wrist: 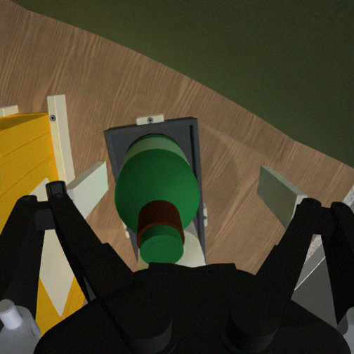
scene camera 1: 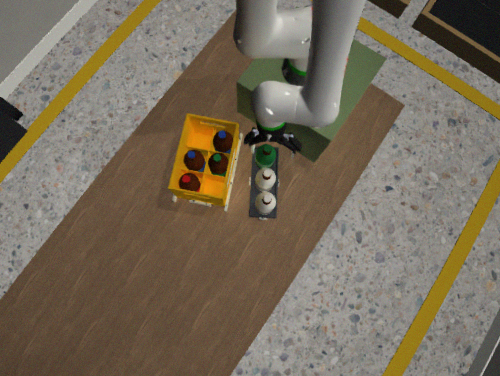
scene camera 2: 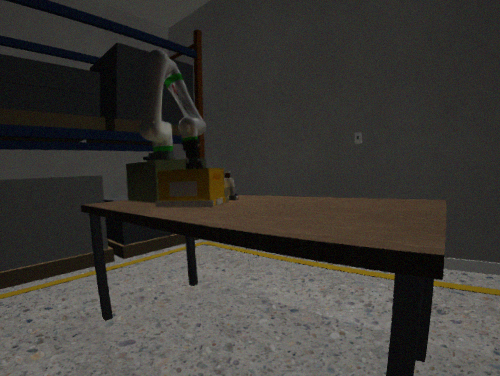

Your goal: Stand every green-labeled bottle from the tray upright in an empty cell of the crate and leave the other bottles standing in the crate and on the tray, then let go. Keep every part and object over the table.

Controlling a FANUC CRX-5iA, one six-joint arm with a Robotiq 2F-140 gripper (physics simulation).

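Frame: origin at the arm's base, x ahead, y left, z up, level; centimetres.
Where they show: gripper, fingertip midpoint: (scene camera 1: pixel 272 152); arm's base, link origin: (scene camera 1: pixel 303 70) (scene camera 2: pixel 163 160).
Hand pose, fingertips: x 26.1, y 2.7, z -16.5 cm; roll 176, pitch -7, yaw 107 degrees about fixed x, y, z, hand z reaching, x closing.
Note:
Each offset is from my fingertips to the top centre of the thing. "*": to the spot under its first point. Level surfaces: height alone.
The green-labeled bottle {dx +1.9, dy -1.9, dz +7.8 cm} (scene camera 1: pixel 265 156) (wrist: pixel 157 187) stands in the end of the dark tray {* dx +15.6, dy +0.1, dz -7.7 cm} (scene camera 1: pixel 253 193) (wrist: pixel 117 137) nearest the robot base. Two white bottles {dx +10.0, dy +1.9, dz +7.8 cm} (scene camera 1: pixel 265 179) {dx +17.9, dy +5.8, dz +7.8 cm} (scene camera 1: pixel 265 203) stand behind it in a row. My gripper (scene camera 1: pixel 272 146) (scene camera 2: pixel 196 164) (wrist: pixel 183 177) is wide open and empty, its pads on either side of the green bottle with gaps to both. The yellow crate {dx +13.9, dy -11.4, dz +9.3 cm} (scene camera 1: pixel 207 198) (scene camera 2: pixel 212 182) (wrist: pixel 25 150) holds two blue-capped bottles {dx +4.7, dy -18.4, dz +8.1 cm} (scene camera 1: pixel 222 141) {dx +16.0, dy -24.4, dz +8.1 cm} (scene camera 1: pixel 194 160), a green-capped bottle {dx +13.0, dy -15.9, dz +8.1 cm} (scene camera 1: pixel 218 164) and a red-capped bottle {dx +24.5, dy -21.8, dz +8.1 cm} (scene camera 1: pixel 189 183). In scene camera 1, its upper-left and lower-right cells are empty.
The crate stands close beside the tray, near the left finger in the wrist view. The green robot pedestal (scene camera 1: pixel 362 65) (scene camera 2: pixel 142 181) stands behind the tray's end. The wooden table {dz -8.2 cm} (scene camera 1: pixel 165 280) (scene camera 2: pixel 325 215) has its right edge beyond the tray in scene camera 1.

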